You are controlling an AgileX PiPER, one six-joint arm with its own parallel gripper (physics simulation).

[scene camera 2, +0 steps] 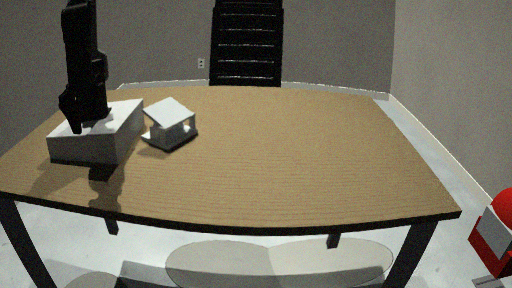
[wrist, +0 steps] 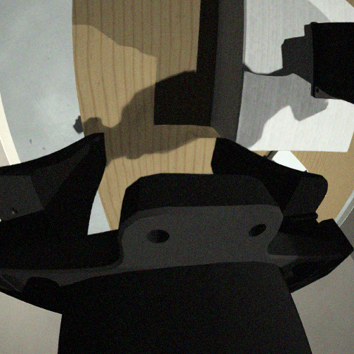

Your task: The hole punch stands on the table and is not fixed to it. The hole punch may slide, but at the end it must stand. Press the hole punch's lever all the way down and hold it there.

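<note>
The hole punch (scene camera 2: 169,122) stands upright on the table, right beside the white box in the scene view. Its pale lever plate (scene camera 2: 170,112) sits tilted above the base with a gap below. A pale corner that looks like the hole punch (wrist: 289,160) shows in the wrist view behind the right finger, mostly hidden. My black gripper (scene camera 2: 76,129) (wrist: 159,148) is open, fingers wide apart with nothing between them. In the scene view it hangs at the white box, left of the hole punch and apart from it; its second finger is hard to make out there.
The white box (scene camera 2: 84,149) (wrist: 300,135) stands at the table's left, with the dark arm base (wrist: 332,60) on it. The wooden table (scene camera 2: 280,160) (wrist: 115,55) reaches to the right of the hole punch. A black slatted chair back (scene camera 2: 246,45) rises behind the table. A red object (scene camera 2: 502,202) is at the far right.
</note>
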